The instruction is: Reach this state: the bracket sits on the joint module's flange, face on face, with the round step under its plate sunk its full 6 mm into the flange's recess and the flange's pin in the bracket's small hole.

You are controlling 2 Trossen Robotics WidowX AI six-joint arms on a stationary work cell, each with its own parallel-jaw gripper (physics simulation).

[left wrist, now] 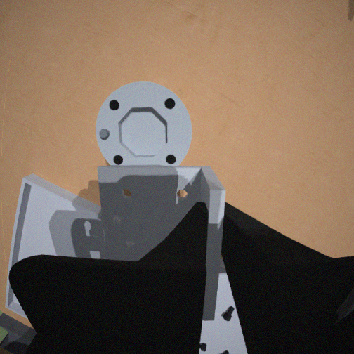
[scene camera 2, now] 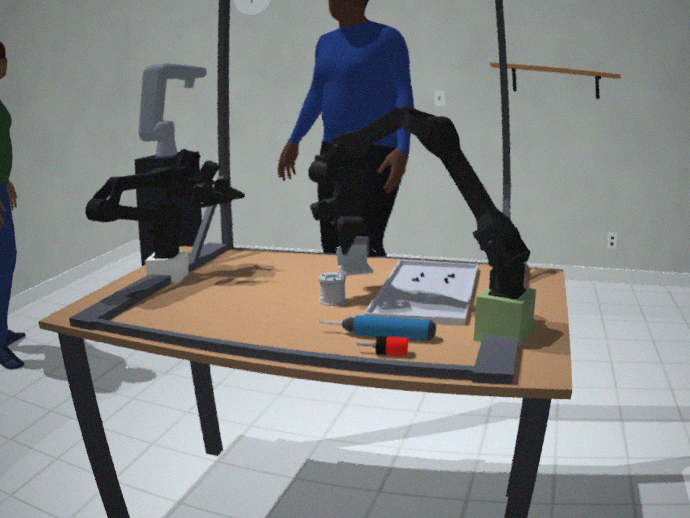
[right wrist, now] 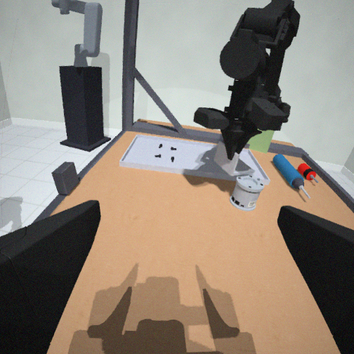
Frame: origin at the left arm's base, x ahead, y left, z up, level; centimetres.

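Seen in the pictures: left gripper, fingertip midpoint: (scene camera 2: 344, 254); right gripper, fingertip midpoint: (scene camera 2: 238, 197); left arm's base, origin of the base link: (scene camera 2: 507, 292); right arm's base, origin of the base link: (scene camera 2: 166, 255).
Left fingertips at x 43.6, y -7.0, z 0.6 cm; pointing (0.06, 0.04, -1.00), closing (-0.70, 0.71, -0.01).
Offsets run from my left fingertips to a thing's top centre. "spot": to the spot under its first point.
The joint module {dx -0.2, dy +5.3, dz -3.6 cm} (scene camera 2: 332, 289) (left wrist: 143, 95) (right wrist: 246, 194) stands upright on the table. In the left wrist view its flange shows an eight-sided recess, four dark holes and the pin at the left. My left gripper (scene camera 2: 350, 248) (left wrist: 209, 210) (right wrist: 231, 158) is shut on the grey L-shaped bracket (scene camera 2: 354, 260) (left wrist: 150, 215) (right wrist: 226, 162), by its upright wall. The bracket's plate is held above the table beside the module, off the flange; its underside and round step are hidden. My right gripper (scene camera 2: 240, 195) (right wrist: 192, 212) is open and empty, far to the left in the scene view.
A pale tray (scene camera 2: 465, 320) (left wrist: 16, 220) (right wrist: 122, 163) with several small black screws lies beside the bracket, partly under it in the left wrist view. A blue screwdriver {spot: dx -23.9, dy +19.2, dz -7.1 cm} (scene camera 2: 392, 327) (right wrist: 286, 168) and a red-black driver {dx -25.3, dy +25.7, dz -6.6 cm} (scene camera 2: 396, 346) (right wrist: 305, 171) lie near the front frame rail (scene camera 2: 278, 353).
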